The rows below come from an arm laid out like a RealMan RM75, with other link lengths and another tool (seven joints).
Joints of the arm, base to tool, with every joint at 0 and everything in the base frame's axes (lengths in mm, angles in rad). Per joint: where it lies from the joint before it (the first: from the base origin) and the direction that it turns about. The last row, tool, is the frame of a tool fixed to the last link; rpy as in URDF.
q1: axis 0 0 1 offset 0 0 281.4
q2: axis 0 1 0 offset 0 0 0
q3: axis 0 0 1 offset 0 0 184.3
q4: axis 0 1 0 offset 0 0 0
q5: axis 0 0 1 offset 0 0 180.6
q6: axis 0 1 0 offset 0 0 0
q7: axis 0 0 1 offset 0 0 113.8
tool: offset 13 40 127 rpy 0.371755 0 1.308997
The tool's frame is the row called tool.
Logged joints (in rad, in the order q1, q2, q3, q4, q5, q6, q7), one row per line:
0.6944 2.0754 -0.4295 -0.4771 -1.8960 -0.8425 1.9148
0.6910 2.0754 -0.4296 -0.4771 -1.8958 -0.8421 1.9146
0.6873 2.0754 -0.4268 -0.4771 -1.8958 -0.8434 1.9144
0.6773 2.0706 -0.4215 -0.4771 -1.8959 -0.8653 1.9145
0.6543 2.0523 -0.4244 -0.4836 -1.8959 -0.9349 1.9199
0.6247 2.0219 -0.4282 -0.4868 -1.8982 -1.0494 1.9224
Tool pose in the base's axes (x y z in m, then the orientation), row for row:
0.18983 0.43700 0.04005 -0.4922 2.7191 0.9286
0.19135 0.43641 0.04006 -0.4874 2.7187 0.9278
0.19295 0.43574 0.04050 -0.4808 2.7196 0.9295
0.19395 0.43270 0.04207 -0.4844 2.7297 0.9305
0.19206 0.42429 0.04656 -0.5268 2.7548 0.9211
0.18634 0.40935 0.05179 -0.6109 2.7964 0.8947
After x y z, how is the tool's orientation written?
As a rotation vector, in radians.
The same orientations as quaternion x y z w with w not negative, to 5 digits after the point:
-0.16776 0.92678 0.31650 0.11298
-0.16619 0.92702 0.31636 0.11370
-0.16393 0.92725 0.31691 0.11355
-0.16467 0.92794 0.31632 0.10842
-0.17765 0.92898 0.31062 0.09461
-0.20319 0.93010 0.29758 0.07127

